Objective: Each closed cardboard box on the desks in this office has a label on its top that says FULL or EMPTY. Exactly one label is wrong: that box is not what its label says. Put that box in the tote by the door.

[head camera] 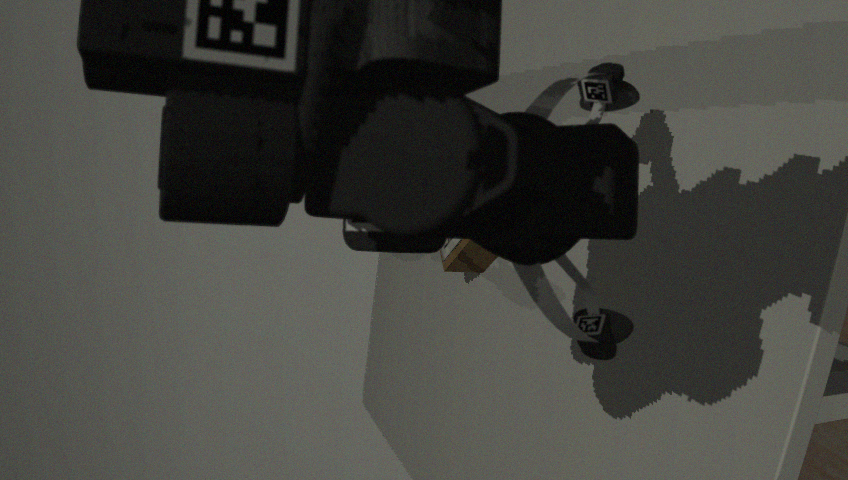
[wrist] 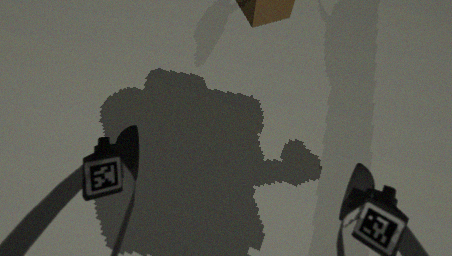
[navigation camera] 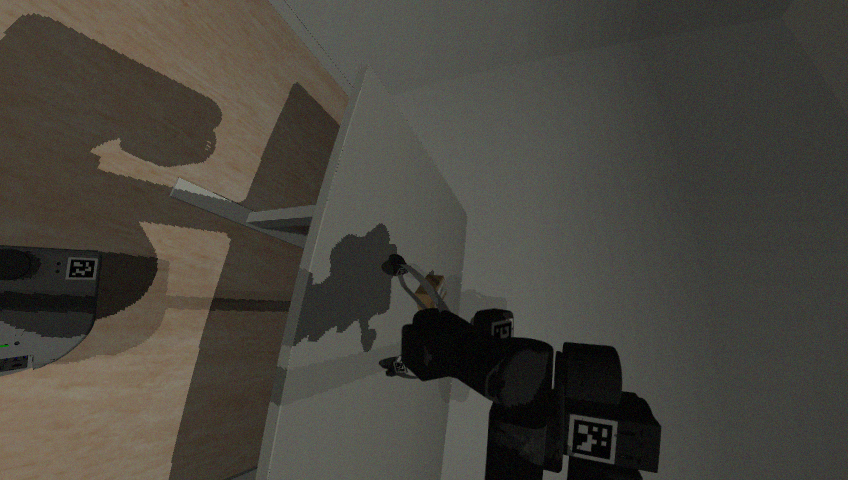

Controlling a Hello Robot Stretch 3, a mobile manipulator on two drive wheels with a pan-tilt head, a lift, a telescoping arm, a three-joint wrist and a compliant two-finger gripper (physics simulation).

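Frame: origin at the robot's base, x up, y ahead, z left, level; millimetres.
Seen in the pictures: gripper, fingertip midpoint: (navigation camera: 388, 312); robot's base, link origin: (navigation camera: 9, 263).
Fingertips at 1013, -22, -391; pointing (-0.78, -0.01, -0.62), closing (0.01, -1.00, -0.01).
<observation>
Offsets run from my fingertips to a thing's top centre, as dx, dy, dz. "*": to the spot under its first point. Level surfaces: height alone.
A brown cardboard box {-12, +10, -273} (head camera: 471, 260) (navigation camera: 423, 294) (wrist: 272, 14) stands on the white desk {dx -63} (head camera: 476, 368) (navigation camera: 392, 178) (wrist: 50, 75). In the head view the wrist and gripper body cover most of it; a sliver of its pale label shows, with no readable word. In the wrist view its lower corner shows at the top edge. My gripper (head camera: 608, 211) (navigation camera: 392, 315) (wrist: 239, 163) is open, with its fingers wide apart above the desk. The box is outside the space between the fingertips, toward the wall side. The tote does not show in these views.
A pale wall (head camera: 148, 356) (navigation camera: 595, 208) rises behind the desk. The desk's front edge {* -63, +114, +108} (head camera: 797, 404) (navigation camera: 321, 196) faces the wooden floor {dx -1013} (navigation camera: 119, 416). A grey desk leg {* -988, +301, -96} (navigation camera: 208, 202) stands below it. My robot base (navigation camera: 53, 315) is at the left in the navigation view.
</observation>
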